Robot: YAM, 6 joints.
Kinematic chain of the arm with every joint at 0, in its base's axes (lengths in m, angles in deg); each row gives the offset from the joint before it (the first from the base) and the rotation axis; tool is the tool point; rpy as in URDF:
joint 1: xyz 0 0 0.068 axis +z
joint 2: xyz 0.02 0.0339 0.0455 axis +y
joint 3: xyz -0.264 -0.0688 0 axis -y
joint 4: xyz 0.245 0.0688 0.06 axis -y
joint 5: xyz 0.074 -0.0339 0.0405 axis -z
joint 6: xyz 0.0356 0 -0.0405 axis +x
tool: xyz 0 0 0 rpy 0 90 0
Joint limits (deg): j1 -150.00..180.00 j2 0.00..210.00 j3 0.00..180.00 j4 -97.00..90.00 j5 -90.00..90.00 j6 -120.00..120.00
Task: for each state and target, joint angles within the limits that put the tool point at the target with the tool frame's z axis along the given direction. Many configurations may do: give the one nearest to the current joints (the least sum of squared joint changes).
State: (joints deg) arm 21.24 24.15 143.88 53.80 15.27 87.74
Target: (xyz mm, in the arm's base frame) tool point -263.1 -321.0 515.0 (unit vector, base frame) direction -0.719 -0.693 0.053
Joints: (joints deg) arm 51.29 43.85 152.58 68.21 -7.33 87.74
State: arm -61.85 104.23 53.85 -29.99 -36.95 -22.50
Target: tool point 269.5 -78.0 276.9 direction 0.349 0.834 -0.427
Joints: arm -22.73 91.48 75.14 -73.72 -64.72 -22.50
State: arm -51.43 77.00 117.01 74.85 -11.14 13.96
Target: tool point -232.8 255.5 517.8 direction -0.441 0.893 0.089
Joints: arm -45.86 33.25 117.99 89.90 -17.79 13.96
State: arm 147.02 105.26 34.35 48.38 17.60 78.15
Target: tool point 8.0 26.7 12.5 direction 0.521 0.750 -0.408
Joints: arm 179.97 147.46 0.16 5.39 48.60 78.15
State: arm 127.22 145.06 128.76 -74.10 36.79 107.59
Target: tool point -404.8 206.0 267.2 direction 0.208 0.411 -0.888
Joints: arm 155.10 138.68 144.60 -96.93 27.40 107.59
